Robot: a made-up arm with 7 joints.
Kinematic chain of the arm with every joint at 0, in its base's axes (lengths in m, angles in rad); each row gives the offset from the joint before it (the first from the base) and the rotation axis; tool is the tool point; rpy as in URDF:
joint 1: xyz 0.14 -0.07 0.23 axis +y
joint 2: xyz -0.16 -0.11 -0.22 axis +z
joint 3: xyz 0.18 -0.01 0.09 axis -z
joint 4: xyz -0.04 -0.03 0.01 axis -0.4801 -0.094 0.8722
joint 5: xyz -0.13 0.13 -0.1 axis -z
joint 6: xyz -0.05 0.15 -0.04 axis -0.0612 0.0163 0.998
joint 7: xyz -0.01 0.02 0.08 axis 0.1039 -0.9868 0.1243
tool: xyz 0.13 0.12 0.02 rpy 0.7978 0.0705 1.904
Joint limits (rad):
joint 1: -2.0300..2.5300
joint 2: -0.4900..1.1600
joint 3: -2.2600..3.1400
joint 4: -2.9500..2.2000
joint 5: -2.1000..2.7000
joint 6: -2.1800..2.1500
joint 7: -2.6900..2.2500
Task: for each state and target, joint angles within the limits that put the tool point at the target. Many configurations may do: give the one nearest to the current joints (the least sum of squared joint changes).
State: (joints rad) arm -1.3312 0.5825 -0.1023 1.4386 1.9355 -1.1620 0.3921
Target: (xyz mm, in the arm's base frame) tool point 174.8 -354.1 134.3
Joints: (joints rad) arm -1.0766 0.0346 -0.0609 1.4222 2.3660 -1.3776 0.3306
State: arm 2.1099 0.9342 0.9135 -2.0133 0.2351 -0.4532 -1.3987
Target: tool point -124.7 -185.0 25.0
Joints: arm 2.1070 0.8275 1.0079 -2.0981 0.2590 -0.4565 -1.3744
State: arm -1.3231 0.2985 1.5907 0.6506 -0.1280 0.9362 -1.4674
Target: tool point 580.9 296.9 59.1
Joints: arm -1.6267 0.6043 1.6715 0.7387 -0.1084 0.8891 -1.3642
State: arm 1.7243 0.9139 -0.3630 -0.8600 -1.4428 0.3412 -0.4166
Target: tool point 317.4 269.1 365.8
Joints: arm 2.0077 0.5841 -0.1115 -1.3825 -1.2006 0.2150 -0.2702
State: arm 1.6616 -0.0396 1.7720 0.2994 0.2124 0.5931 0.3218
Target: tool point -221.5 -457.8 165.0
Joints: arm 2.3554 -0.3586 2.0193 0.3021 0.6189 0.3490 0.0705
